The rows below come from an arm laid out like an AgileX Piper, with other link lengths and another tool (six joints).
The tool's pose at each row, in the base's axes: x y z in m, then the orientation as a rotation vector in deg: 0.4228 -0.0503 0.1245 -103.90 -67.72 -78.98; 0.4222 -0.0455 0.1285 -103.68 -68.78 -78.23; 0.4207 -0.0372 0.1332 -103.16 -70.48 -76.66; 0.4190 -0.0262 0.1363 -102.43 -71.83 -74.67; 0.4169 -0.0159 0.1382 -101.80 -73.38 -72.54; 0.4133 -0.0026 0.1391 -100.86 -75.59 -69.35; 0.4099 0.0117 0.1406 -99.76 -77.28 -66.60; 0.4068 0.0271 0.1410 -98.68 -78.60 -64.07; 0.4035 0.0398 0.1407 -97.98 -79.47 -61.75; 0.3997 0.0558 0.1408 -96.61 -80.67 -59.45; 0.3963 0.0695 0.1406 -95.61 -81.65 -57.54
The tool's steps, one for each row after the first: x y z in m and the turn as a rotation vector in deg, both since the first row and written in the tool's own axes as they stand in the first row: 0.0052 -0.0024 0.0025 0.74 -0.50 -0.42; 0.0121 -0.0071 0.0074 2.24 -1.31 -0.96; 0.0183 -0.0134 0.0149 4.08 -2.02 -1.10; 0.0231 -0.0197 0.0220 5.95 -2.93 -1.33; 0.0277 -0.0288 0.0313 8.71 -4.30 -1.65; 0.0332 -0.0382 0.0413 11.23 -5.27 -1.82; 0.0381 -0.0478 0.0527 13.55 -6.05 -1.84; 0.0414 -0.0565 0.0620 15.47 -6.84 -1.61; 0.0461 -0.0671 0.0737 17.80 -7.37 -1.70; 0.0499 -0.0762 0.0837 19.65 -7.90 -1.78
